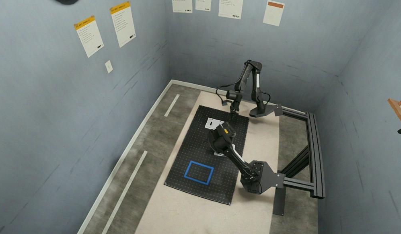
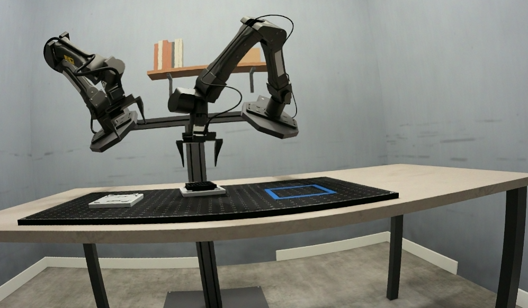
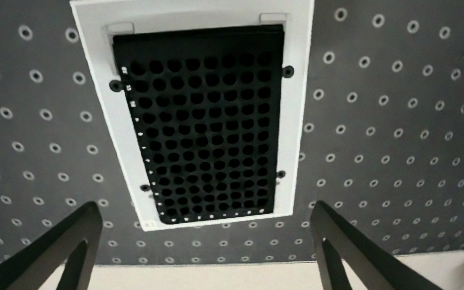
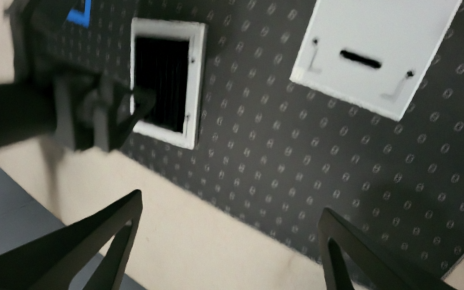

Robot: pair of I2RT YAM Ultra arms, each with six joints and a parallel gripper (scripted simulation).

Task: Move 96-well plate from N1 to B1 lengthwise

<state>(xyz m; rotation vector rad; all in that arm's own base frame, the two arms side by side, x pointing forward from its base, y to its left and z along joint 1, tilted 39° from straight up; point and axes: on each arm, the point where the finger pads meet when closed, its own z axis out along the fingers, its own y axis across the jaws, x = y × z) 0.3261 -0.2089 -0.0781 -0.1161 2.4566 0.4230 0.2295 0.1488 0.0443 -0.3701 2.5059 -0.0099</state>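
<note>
Now: left hand 6 cm above the black 96-well plate.
</note>
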